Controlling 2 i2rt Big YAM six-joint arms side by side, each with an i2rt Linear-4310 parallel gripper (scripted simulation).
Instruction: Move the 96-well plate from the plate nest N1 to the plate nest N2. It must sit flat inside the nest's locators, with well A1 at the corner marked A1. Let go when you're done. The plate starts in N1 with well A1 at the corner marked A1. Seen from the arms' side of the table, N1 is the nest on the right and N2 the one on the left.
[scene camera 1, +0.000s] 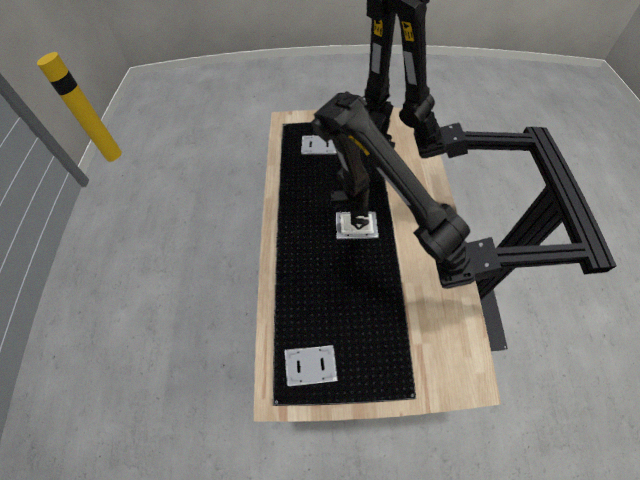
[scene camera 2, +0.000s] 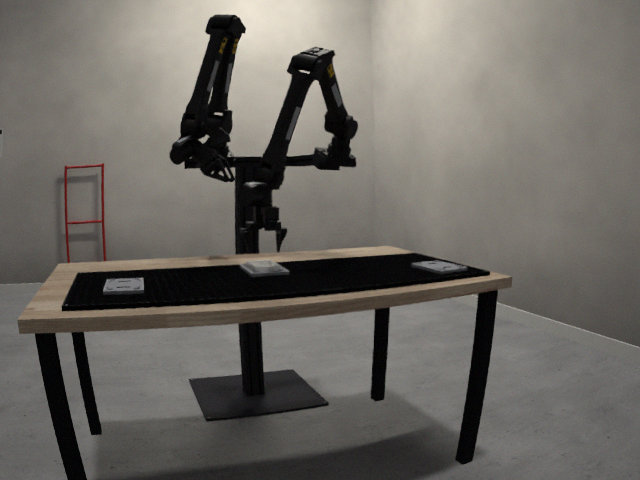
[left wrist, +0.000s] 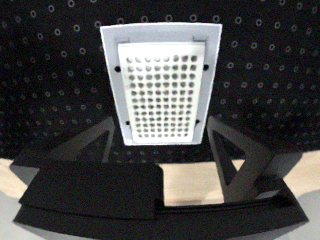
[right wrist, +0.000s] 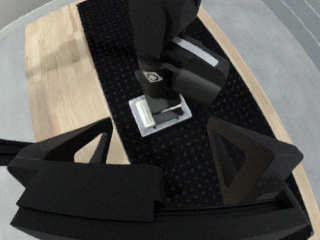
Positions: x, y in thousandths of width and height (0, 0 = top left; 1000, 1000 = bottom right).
Labels:
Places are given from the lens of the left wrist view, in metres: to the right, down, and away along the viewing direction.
my left gripper (left wrist: 502, 506): 0.00, 0.00, 0.13
white 96-well plate (left wrist: 502, 485): 0.00, -0.01, 0.17

